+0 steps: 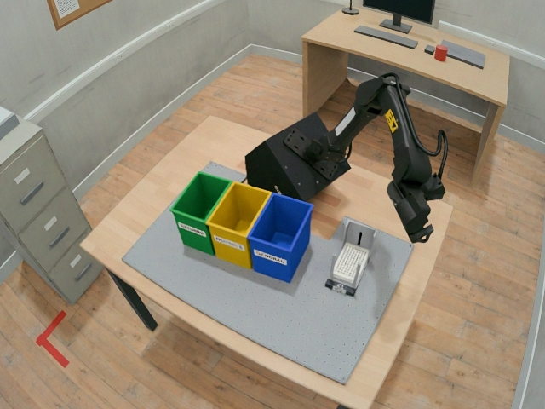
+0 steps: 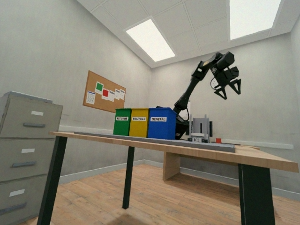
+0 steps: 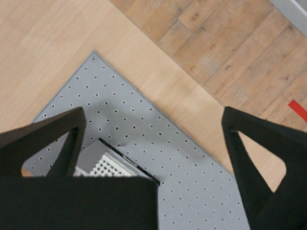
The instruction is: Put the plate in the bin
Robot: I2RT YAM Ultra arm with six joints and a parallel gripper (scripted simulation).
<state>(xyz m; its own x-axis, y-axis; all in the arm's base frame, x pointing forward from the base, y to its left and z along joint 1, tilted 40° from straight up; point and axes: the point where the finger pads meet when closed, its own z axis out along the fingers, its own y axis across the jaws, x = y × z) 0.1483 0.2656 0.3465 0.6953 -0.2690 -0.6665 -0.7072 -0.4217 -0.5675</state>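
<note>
Right now the 96-well plate is 40 mm ahead of my hand, 160 mm to the right of it and 230 mm below it. Also, from my hand: blue general bin: 100 mm ahead, 370 mm to the right, 180 mm below; then yellow recycle bin: 120 mm ahead, 500 mm to the right, 180 mm below; then green returns bin: 140 mm ahead, 630 mm to the right, 180 mm below.
</note>
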